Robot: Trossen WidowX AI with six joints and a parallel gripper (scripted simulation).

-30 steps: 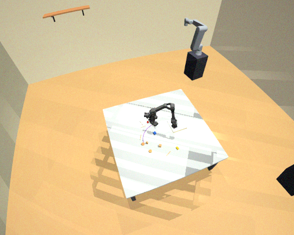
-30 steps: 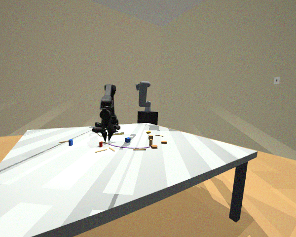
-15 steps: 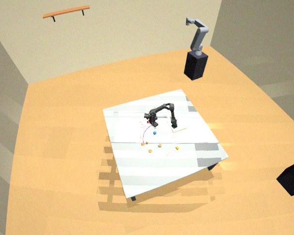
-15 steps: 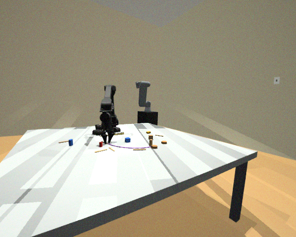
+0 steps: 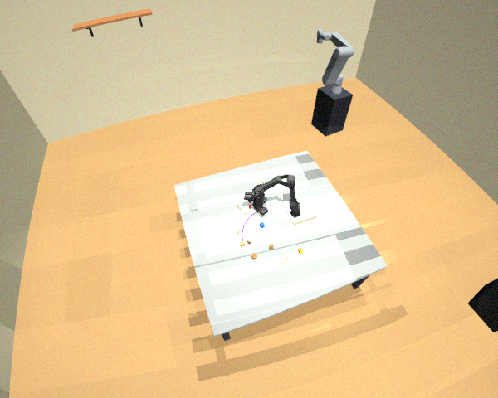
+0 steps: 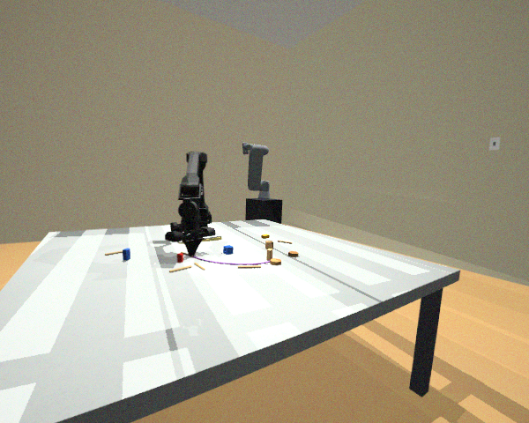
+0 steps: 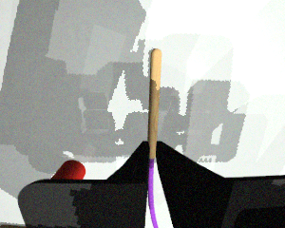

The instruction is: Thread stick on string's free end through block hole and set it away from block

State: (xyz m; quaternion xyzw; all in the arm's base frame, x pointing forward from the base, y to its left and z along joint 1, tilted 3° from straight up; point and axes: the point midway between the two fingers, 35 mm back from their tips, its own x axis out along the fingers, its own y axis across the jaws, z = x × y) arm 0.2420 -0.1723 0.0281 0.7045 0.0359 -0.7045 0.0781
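Now: the red cylinder 3 cm ahead of my gripper tip, 6 cm to the right of it and 1 cm above it. From my gripper tip the other things lie so: blue block (4 cm ahead, 14 cm to the left, 1 cm above); round wooden button (24 cm ahead, 20 cm to the left); thin wooden stick (1 cm behind).
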